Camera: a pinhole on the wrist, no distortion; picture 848 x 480 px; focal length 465.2 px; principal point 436.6 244.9 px. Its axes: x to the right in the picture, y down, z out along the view. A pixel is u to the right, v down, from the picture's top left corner.
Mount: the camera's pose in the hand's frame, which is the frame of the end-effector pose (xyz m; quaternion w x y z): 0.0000 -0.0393 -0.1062 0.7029 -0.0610 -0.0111 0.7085
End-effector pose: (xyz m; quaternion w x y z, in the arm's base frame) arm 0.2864 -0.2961 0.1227 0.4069 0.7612 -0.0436 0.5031
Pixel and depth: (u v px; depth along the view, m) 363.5 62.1 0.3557
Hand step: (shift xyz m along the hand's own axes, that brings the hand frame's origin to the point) 0.1030 -0.0685 0.2649
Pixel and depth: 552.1 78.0 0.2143
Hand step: 0.0544 0.0297 0.1105
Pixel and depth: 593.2 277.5 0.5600
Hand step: -0.0970 0.1875 0.4322
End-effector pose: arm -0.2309 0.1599 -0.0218 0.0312 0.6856 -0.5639 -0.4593
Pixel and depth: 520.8 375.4 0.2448
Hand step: -0.0935 0.0213 0.1266
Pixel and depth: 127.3 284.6 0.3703
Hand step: -0.0682 -0.2593 0.2755
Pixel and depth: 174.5 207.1 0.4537
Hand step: -0.0085 -0.2621 0.3659
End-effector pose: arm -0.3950 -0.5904 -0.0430 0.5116 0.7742 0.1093 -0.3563
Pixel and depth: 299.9 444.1 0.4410
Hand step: -0.2323 -0.1398 0.3214
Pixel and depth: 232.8 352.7 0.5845
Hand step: -0.1933 -0.2553 0.4782
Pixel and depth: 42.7 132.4 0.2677
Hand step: 0.0381 -0.2459 0.1821
